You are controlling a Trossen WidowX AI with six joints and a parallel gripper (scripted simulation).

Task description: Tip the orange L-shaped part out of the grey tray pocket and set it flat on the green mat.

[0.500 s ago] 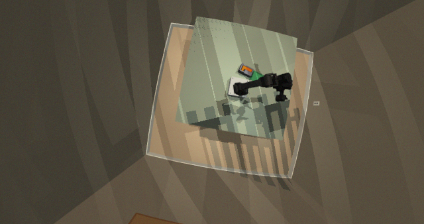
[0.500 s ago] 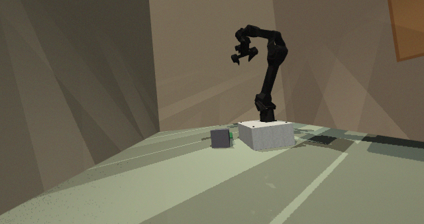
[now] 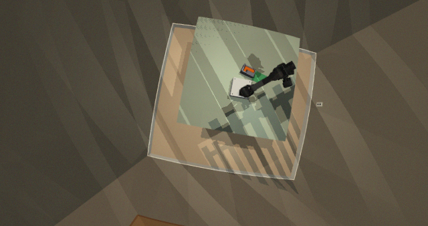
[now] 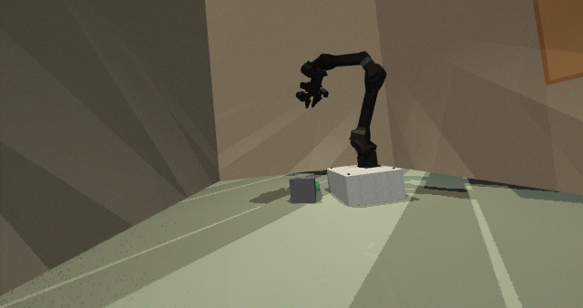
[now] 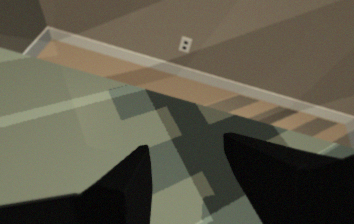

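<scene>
Now: gripper tip 130 mm short of the orange L-shaped part, 250 mm to the right of it and 380 mm above it.
</scene>
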